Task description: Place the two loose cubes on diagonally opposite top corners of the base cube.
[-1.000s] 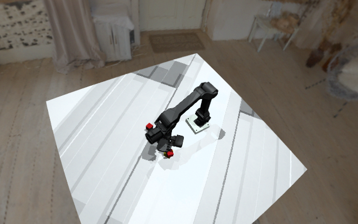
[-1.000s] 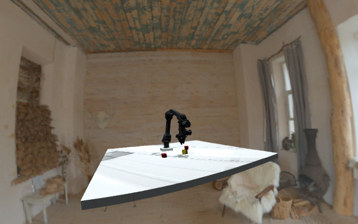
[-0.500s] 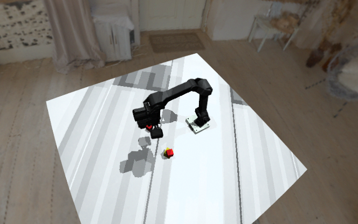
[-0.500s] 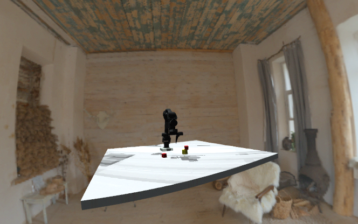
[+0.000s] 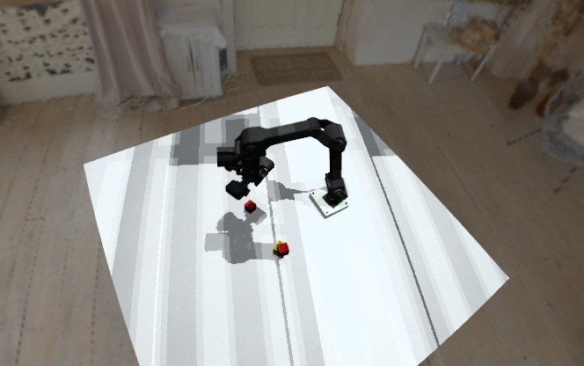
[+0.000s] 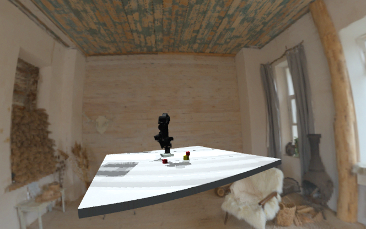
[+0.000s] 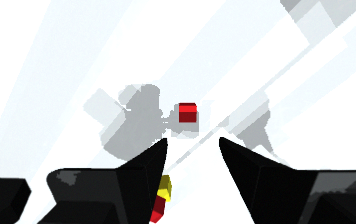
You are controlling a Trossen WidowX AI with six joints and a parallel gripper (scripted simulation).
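My gripper tip is 30 mm short of the yellow base cube, 210 mm to the right of it and 100 mm above it.
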